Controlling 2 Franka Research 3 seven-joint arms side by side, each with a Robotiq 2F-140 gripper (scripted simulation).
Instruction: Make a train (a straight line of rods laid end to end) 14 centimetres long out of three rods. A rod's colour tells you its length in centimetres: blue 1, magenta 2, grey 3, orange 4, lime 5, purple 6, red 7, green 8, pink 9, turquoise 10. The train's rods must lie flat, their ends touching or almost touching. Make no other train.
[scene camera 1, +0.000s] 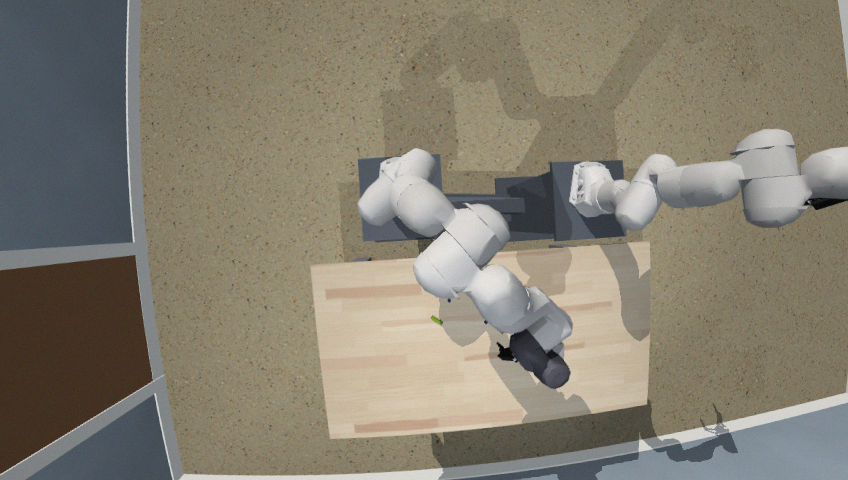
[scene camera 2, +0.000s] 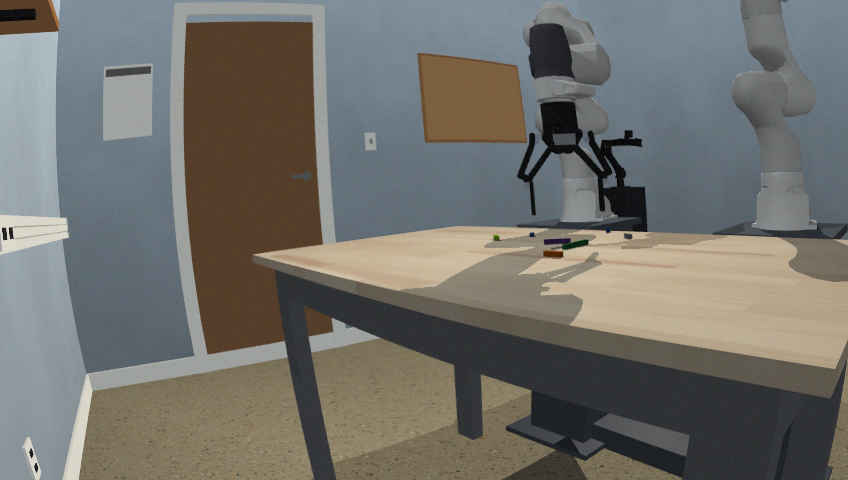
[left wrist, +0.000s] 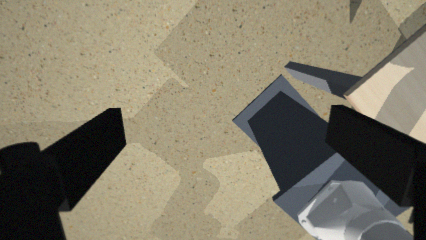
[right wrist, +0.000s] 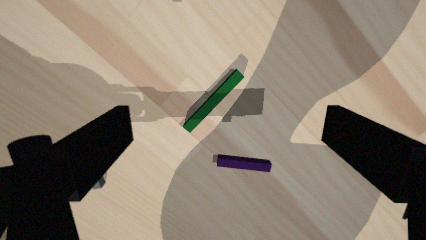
Labels:
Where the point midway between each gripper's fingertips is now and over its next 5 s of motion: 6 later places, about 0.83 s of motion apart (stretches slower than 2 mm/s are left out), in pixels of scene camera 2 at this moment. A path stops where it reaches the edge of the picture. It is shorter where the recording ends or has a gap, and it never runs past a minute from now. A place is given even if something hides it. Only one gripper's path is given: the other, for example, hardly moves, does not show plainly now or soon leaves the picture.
The right gripper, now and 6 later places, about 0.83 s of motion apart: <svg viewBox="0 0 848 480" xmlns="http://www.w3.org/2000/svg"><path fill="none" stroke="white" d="M568 212L566 212L566 212L558 207L536 196L529 206L532 220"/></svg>

